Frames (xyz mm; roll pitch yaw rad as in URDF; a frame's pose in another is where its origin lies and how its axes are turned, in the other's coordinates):
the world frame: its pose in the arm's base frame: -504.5 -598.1 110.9 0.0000 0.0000 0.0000
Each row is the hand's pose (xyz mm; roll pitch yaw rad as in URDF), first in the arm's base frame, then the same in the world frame.
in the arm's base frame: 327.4 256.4 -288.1 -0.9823 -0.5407 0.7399
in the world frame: 831.9 854.5 -399.0 -0.9823 -0.5407 0.7399
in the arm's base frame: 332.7 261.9 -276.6 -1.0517 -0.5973 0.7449
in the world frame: 837.2 860.0 -387.5 -1.0517 -0.5973 0.7449
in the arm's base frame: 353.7 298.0 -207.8 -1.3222 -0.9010 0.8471
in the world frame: 858.2 896.1 -318.7 -1.3222 -0.9010 0.8471
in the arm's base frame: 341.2 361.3 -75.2 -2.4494 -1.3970 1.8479
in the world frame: 845.7 959.4 -186.1 -2.4494 -1.3970 1.8479
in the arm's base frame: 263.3 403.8 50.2 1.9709 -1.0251 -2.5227
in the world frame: 767.8 1001.9 -60.7 1.9709 -1.0251 -2.5227
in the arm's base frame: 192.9 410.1 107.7 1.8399 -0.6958 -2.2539
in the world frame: 697.4 1008.2 -3.2 1.8399 -0.6958 -2.2539
